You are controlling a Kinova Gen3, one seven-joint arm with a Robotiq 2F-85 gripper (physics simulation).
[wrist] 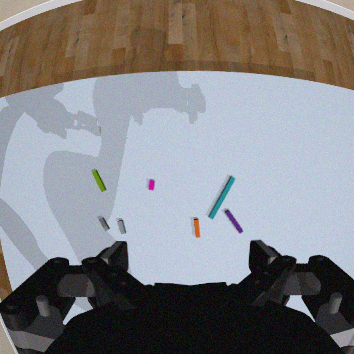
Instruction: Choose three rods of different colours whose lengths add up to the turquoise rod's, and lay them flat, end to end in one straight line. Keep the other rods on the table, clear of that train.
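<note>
The turquoise rod is the longest and lies slanted right of the middle. A purple rod lies just below it, slanting the other way. An orange rod lies left of the purple one. A short magenta rod lies near the middle. A green rod lies at the left, in shadow. A dark grey rod and a lighter grey rod lie side by side below it, apart. All lie flat and separate. My gripper is open and empty, high above the table, its fingers at the bottom of the view.
The pale table carries shadows of the arm at the left. Its far edge curves across the upper view, with the wooden floor beyond it.
</note>
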